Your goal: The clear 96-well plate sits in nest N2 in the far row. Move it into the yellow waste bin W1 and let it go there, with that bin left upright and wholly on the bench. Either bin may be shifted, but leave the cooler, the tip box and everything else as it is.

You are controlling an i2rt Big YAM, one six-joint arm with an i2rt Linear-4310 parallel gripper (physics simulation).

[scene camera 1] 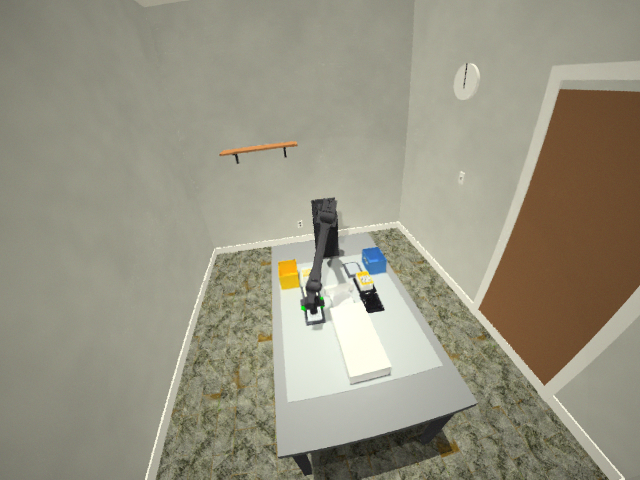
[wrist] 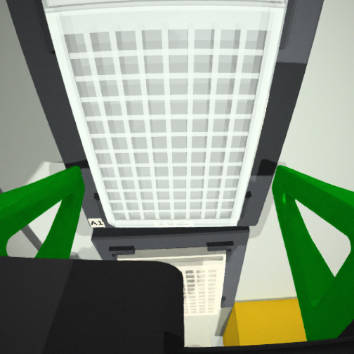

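Note:
The clear 96-well plate [scene camera 1: 314,315] [wrist: 175,125] lies flat in the dark nest N2 [scene camera 1: 315,323] [wrist: 294,85]. My gripper [scene camera 1: 312,305] [wrist: 178,176] is open and empty above the plate's end near the A1 label. Its green fingertips stand apart on either side of the plate, outside the nest frame in the wrist view. How high they hang over the nest is hard to tell. The yellow bin W1 [scene camera 1: 288,277] [wrist: 267,322] stands upright on the bench's left side, behind the nest.
A cream plate [wrist: 202,290] sits in the adjoining nest, towards the arm base. A blue bin [scene camera 1: 374,261] stands at the back right. A yellow-and-white box [scene camera 1: 364,280] stands by a black rack [scene camera 1: 372,301]. A long white block [scene camera 1: 360,343] lies right of N2.

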